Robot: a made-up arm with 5 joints.
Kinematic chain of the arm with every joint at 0, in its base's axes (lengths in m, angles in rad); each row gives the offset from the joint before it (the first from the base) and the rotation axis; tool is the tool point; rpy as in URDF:
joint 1: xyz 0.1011 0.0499 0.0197 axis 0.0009 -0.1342 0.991
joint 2: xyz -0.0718 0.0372 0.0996 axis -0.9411 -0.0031 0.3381
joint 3: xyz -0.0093 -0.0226 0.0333 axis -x
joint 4: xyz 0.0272 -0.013 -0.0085 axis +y
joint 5: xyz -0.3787 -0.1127 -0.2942 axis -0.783 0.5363 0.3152
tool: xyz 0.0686 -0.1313 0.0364 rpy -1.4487 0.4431 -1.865
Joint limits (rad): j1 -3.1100..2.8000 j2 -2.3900..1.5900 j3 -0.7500..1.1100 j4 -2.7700..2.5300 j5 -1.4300..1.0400
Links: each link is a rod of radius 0.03 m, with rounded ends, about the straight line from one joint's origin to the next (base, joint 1, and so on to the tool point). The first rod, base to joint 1, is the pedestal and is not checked.
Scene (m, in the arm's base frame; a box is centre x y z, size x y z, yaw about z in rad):
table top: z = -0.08
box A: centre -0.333 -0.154 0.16 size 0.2 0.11 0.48 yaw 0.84
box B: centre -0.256 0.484 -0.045 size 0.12 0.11 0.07 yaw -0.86
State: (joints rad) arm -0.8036 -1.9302 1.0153 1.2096 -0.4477
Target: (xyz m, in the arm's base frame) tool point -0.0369 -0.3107 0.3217
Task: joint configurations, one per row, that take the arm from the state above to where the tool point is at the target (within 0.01 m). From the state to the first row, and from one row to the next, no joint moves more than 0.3 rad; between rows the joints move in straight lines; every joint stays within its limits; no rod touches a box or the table.
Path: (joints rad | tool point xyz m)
1: -0.6600 -1.6620 1.0390 1.2168 -0.3128 | -0.3943 0.2020 0.3175
2: -0.5165 -1.3938 1.0627 1.2240 -0.1779 | -0.3757 0.1177 0.3649
3: -0.3729 -1.1256 1.0863 1.2313 -0.0430 | -0.3406 0.0641 0.4071
4: -0.2293 -0.8575 1.1100 1.2385 0.0919 | -0.3041 0.0416 0.4381
5: -0.2635 -0.9989 1.1100 1.4781 0.2483 | -0.2380 0.0127 0.4693
6: -0.2977 -1.1403 1.1100 1.7178 0.4047 | -0.1775 -0.0399 0.4742
7: -0.3320 -1.2816 1.1100 1.9574 0.5612 | -0.1278 -0.1039 0.4507
8: -0.3662 -1.4230 1.1100 2.1971 0.7176 | -0.0903 -0.1678 0.4006
9: -0.4004 -1.5644 1.1100 2.4367 0.8740 | -0.0631 -0.2216 0.3284
10: -0.2487 -1.5975 1.1100 2.3770 0.5995 | -0.0535 -0.2661 0.3219
11: -0.0970 -1.6306 1.1100 2.3172 0.3250 | -0.0369 -0.3107 0.3217

